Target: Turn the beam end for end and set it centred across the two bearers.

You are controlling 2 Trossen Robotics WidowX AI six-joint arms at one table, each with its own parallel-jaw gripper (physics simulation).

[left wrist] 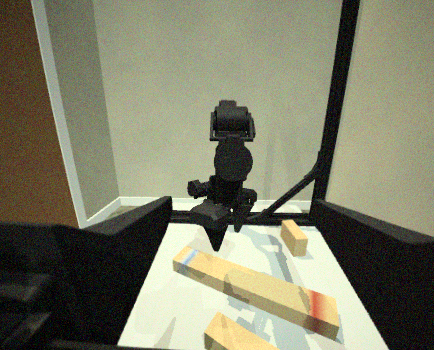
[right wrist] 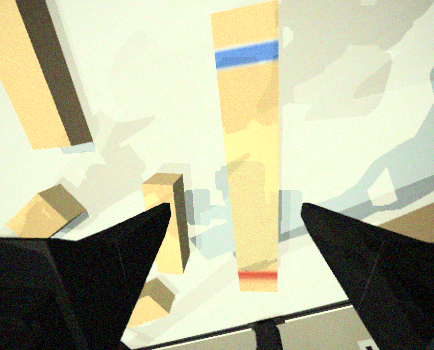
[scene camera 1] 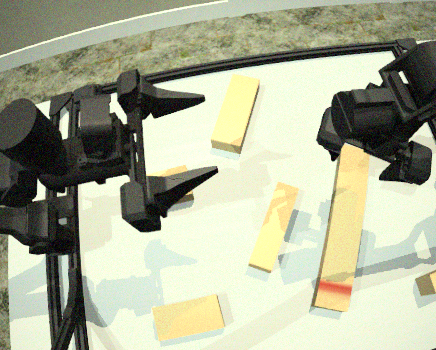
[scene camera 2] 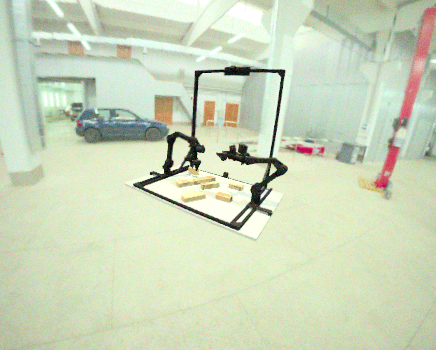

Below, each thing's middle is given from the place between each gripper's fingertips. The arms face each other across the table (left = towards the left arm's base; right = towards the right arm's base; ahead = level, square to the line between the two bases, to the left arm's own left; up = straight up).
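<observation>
My left gripper is 32 cm above the long beam (scene camera 1: 334,283), 24 cm to the left of it and 5 cm past it. Counted from my right hand, the long beam is 120 mm below and 40 mm behind. Going by its middle, the long beam is nearer to my right hand than to my left gripper.
</observation>
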